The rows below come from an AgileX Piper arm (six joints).
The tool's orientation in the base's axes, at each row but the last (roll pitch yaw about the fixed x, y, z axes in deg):
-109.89 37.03 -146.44
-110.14 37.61 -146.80
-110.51 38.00 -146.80
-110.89 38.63 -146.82
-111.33 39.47 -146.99
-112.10 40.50 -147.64
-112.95 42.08 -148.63
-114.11 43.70 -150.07
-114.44 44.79 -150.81
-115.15 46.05 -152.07
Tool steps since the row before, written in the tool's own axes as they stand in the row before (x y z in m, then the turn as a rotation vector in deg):
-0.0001 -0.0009 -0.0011 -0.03 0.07 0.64
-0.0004 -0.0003 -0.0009 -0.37 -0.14 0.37
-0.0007 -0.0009 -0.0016 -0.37 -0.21 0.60
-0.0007 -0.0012 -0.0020 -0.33 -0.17 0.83
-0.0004 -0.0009 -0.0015 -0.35 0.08 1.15
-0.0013 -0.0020 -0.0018 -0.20 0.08 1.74
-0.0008 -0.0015 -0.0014 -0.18 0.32 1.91
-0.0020 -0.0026 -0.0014 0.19 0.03 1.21
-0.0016 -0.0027 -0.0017 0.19 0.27 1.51
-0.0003 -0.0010 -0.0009 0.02 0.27 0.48
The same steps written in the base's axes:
-0.0009 0.0002 0.0010 0.48 -0.37 -0.21
-0.0004 0.0006 0.0007 0.46 -0.17 0.23
-0.0009 0.0008 0.0015 0.60 -0.37 0.22
-0.0013 0.0009 0.0019 0.74 -0.51 0.10
-0.0011 0.0006 0.0013 1.06 -0.56 -0.16
-0.0010 0.0004 0.0028 1.38 -1.00 -0.42
-0.0010 0.0002 0.0020 1.56 -0.96 -0.65
-0.0006 -0.0001 0.0035 0.74 -0.84 -0.51
-0.0012 -0.0002 0.0034 1.03 -0.87 -0.75
-0.0008 0.0000 0.0011 0.42 -0.14 -0.33

